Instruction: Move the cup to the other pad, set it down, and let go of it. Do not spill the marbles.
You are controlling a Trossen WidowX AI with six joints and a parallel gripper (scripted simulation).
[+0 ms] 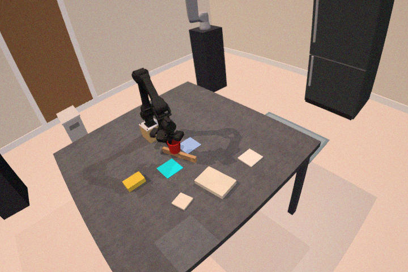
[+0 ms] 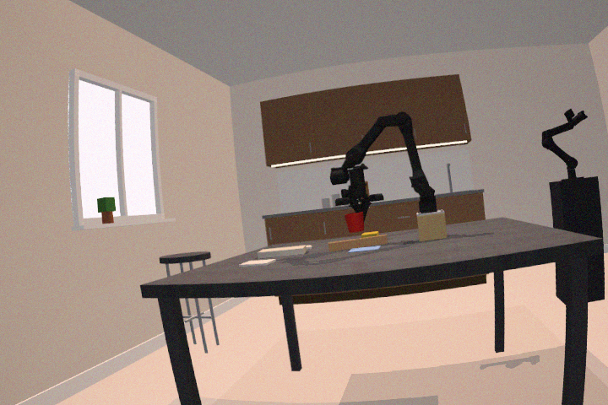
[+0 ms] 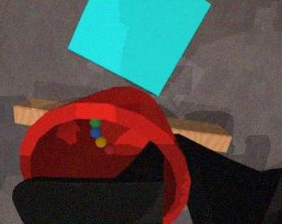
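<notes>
The cyan pad is 60 mm ahead of my gripper tip, 60 mm to the right of it and 100 mm below it. The rest, counted from my gripper tip: wooden bar (20 mm ahead, 40 mm to the left, 90 mm below); then red cup (30 mm ahead, 20 mm to the left); then pale blue pad (30 mm behind, 130 mm to the left, 100 mm below).
</notes>
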